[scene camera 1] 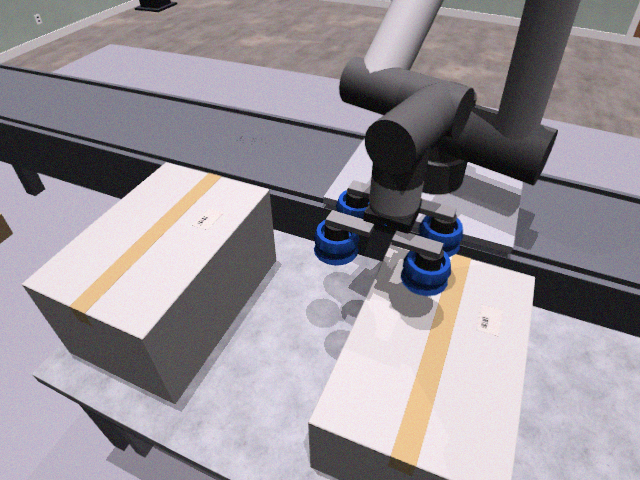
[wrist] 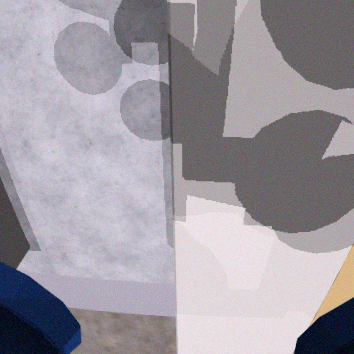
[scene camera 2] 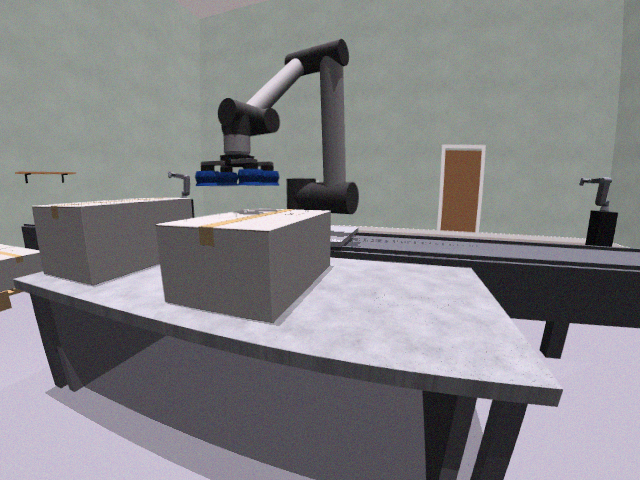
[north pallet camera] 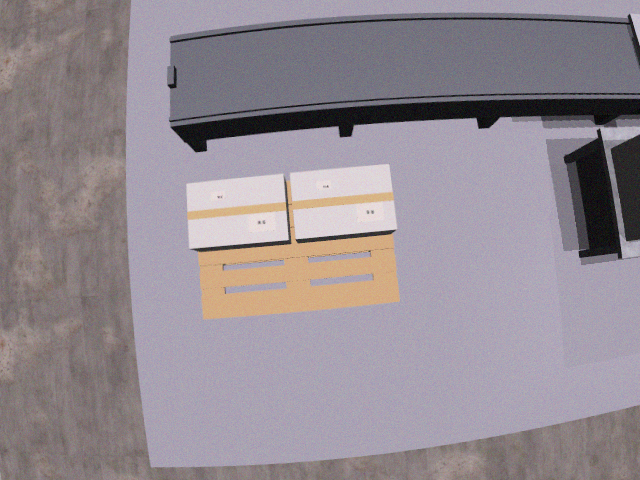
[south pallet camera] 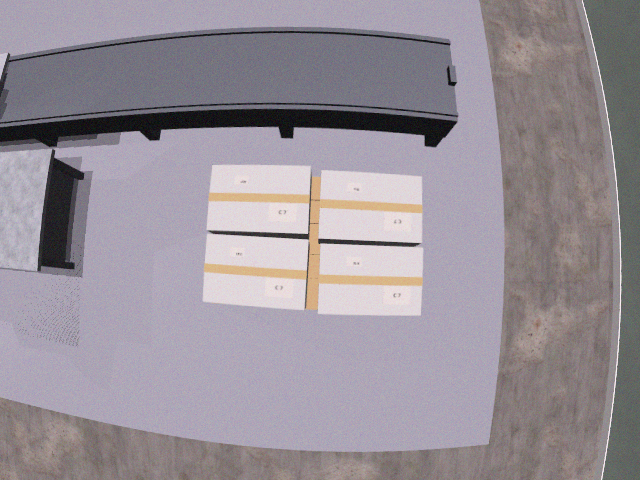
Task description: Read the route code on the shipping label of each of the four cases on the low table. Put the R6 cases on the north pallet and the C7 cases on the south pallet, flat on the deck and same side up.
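Frame: origin at the arm's base, x right, y ahead, z up, level; millimetres.
Seen in the pictures: hand, tool point: [scene camera 1: 387,245] [wrist: 195,246] [scene camera 2: 238,185]; arm's base, link origin: [scene camera 1: 432,176].
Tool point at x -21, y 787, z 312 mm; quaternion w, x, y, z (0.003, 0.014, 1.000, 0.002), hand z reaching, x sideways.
Note:
Pixels of each thing's top centre, then the offset from my tool point to it. Level surfaces: height alone.
- right white case, top centre: [scene camera 1: 438,339] [scene camera 2: 258,215] dx -170, dy +130, dz -109 mm
- low table, surface height: dz -352 mm
- left white case, top centre: [scene camera 1: 156,231] [scene camera 2: 119,201] dx +588, dy +130, dz -57 mm
My gripper [scene camera 1: 389,237] [scene camera 2: 237,178], four blue cups, holds nothing. It hangs above the near-rail left edge of the right white case [scene camera 1: 372,382] [scene camera 2: 217,263] [wrist: 210,270] on the low table [scene camera 1: 248,361] [scene camera 2: 413,320]. The left white case [scene camera 1: 175,258] [scene camera 2: 129,242] stands apart. Both lie flat; their small top labels are unreadable. On the north pallet [north pallet camera: 305,304], two cases, left [north pallet camera: 232,237] and right [north pallet camera: 336,224], lie flat along the rail side; labels look like R6. Several flat cases, among them one [south pallet camera: 258,222], cover the south pallet [south pallet camera: 312,304]; labels look like C7, partly blurred.
The floor rail [scene camera 1: 289,160] [north pallet camera: 403,62] [south pallet camera: 258,72] runs behind the table and both pallets. The arm's pale carriage [scene camera 1: 496,237] is on it behind the right case. In scene camera 2, small robots stand far back near a brown door [scene camera 2: 460,191].

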